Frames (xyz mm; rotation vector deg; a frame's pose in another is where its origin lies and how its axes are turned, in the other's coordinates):
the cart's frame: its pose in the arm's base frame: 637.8 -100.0 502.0 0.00 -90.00 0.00
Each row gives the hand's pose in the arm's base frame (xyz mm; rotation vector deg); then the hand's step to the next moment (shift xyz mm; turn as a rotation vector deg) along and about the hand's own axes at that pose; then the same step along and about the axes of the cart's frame.
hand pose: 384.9 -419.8 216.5 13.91 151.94 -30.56
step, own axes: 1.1 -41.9 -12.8 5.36 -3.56 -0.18
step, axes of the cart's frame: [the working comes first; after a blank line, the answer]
step, axes of the arm's base frame: -16.1 -32.9 24.0 -5.75 -2.71 -1.02

24.0 -32.9 16.1 -1.02 -2.71 5.75
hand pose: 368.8 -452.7 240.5 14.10 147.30 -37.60
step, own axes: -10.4 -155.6 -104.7 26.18 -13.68 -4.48
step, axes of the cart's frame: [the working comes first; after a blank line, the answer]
step, axes of the arm's base frame: -76.6 -84.4 149.3 -28.48 -8.25 -3.69

149.3 -84.4 76.6 -3.69 -8.25 28.48
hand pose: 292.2 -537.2 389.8 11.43 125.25 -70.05
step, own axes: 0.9 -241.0 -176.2 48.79 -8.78 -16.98
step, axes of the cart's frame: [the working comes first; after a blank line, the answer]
step, axes of the arm's base frame: -177.7 7.9 239.8 -50.01 1.00 -15.61

239.8 7.9 177.7 -15.61 1.00 50.01
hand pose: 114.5 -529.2 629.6 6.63 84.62 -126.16
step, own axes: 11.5 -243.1 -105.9 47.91 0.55 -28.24
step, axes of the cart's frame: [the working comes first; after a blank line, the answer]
step, axes of the arm's base frame: -136.1 163.3 158.9 -47.35 8.53 -27.89

158.9 163.3 136.1 -27.89 8.53 47.35
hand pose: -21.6 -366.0 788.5 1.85 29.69 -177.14
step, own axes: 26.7 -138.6 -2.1 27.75 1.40 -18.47
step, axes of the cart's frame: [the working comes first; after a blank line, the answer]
step, axes of the arm's base frame: -28.0 131.6 42.6 -27.37 4.61 -18.51

42.6 131.6 28.0 -18.51 4.61 27.37
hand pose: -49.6 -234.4 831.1 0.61 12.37 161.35
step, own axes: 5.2 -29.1 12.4 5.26 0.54 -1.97
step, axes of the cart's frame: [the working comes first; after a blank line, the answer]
step, axes of the arm's base frame: 4.5 30.8 7.8 -5.23 0.84 -1.95

7.8 30.8 -4.5 -1.95 0.84 5.23
